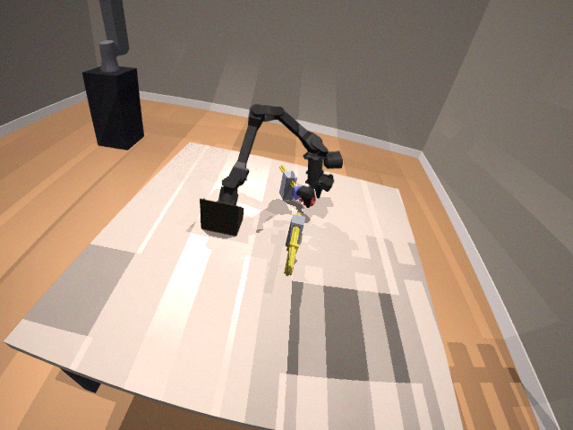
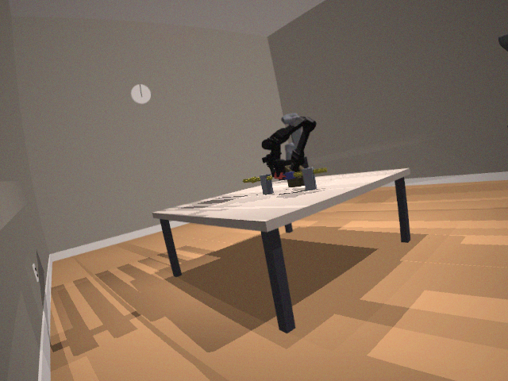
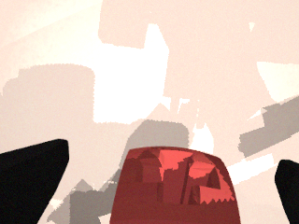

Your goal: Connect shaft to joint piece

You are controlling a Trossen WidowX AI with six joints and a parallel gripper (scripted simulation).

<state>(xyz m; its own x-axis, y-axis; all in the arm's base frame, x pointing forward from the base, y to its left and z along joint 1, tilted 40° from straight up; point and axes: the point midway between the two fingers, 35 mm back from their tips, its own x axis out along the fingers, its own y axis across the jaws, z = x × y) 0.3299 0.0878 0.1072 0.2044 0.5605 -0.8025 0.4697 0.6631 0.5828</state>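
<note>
Now: gripper tip 20 mm past the red joint piece and 10 mm to the right of it.
</note>
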